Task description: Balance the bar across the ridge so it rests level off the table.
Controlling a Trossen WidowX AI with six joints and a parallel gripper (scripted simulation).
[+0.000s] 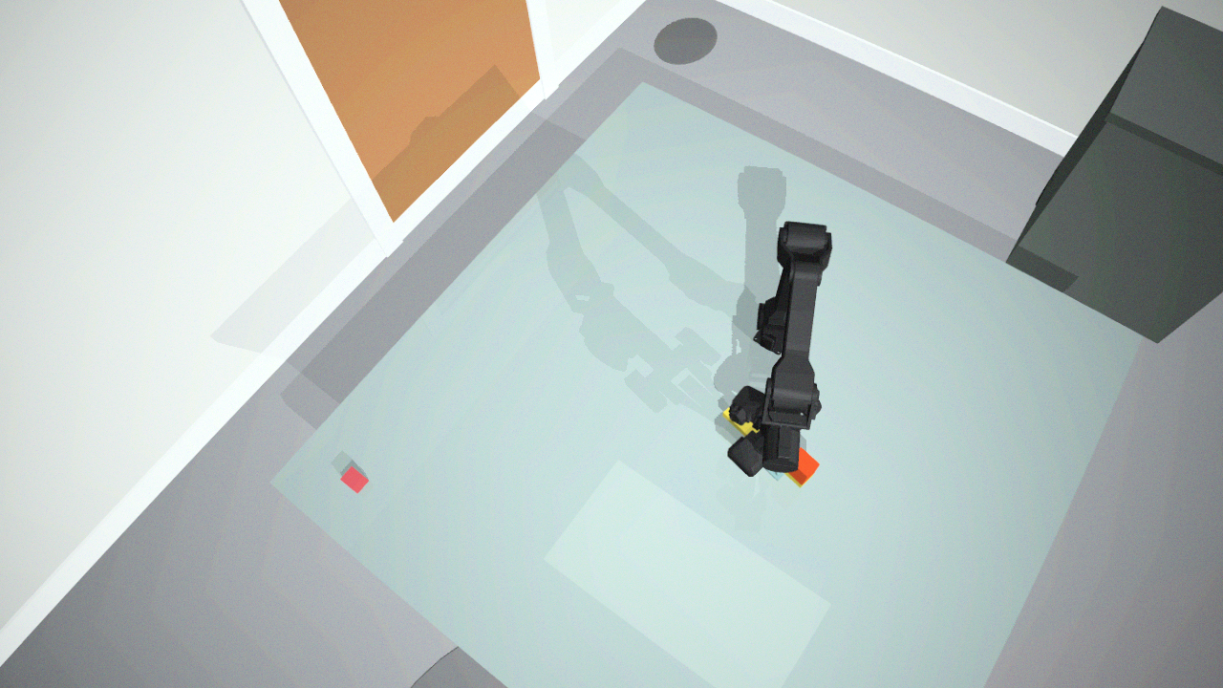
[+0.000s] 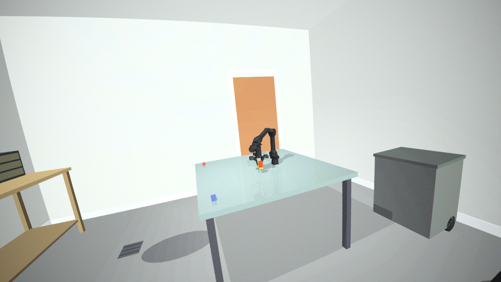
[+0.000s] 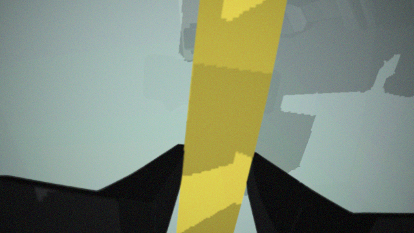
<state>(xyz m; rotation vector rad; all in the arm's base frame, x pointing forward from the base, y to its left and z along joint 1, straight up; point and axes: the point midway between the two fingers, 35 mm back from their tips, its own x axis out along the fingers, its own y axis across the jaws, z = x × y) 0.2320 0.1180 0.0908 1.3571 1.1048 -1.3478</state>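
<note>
The ridge lies 30 mm to the left of my gripper tip and 10 mm below it. Also, from my gripper tip: blue cube 510 mm ahead, 380 mm to the left, 40 mm below; then small red cube 510 mm ahead, 620 mm to the right, 40 mm below.
</note>
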